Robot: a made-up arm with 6 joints.
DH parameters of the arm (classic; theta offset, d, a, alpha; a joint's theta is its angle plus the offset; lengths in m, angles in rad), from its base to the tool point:
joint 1: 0 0.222 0 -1.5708
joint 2: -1.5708 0 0.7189 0
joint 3: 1.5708 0.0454 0 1.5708
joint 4: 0 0.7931 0 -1.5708
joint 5: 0 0 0 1.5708
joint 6: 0 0.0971 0 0
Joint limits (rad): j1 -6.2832..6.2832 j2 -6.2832..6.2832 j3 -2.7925..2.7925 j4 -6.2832..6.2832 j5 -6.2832..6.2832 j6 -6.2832..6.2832
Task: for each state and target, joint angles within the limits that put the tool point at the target. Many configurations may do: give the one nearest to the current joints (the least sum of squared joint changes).
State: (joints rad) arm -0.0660 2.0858 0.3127 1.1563 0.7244 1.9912
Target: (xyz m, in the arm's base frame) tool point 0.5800 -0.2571 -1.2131
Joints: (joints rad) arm -0.5667 2.5271 0.3423 1.1357 0.5910 1.9912
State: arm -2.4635 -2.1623 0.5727 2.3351 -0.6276 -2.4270
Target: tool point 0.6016 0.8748 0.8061
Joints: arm -2.1739 -1.8506 1.3543 2.3619 -0.7412 -2.4270
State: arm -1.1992 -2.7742 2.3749 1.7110 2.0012 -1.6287
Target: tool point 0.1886 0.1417 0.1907
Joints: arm -2.0093 -3.2339 2.7925 0.9758 2.1962 -1.6287
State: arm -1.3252 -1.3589 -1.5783 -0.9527 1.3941 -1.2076
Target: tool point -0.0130 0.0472 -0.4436
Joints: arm -1.5402 -1.7963 -2.3466 -0.6621 1.2660 -1.2076
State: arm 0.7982 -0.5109 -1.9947 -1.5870 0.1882 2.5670
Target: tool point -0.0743 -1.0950 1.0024
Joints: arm 1.5251 -0.3028 -1.1617 -1.5672 0.2200 2.5670
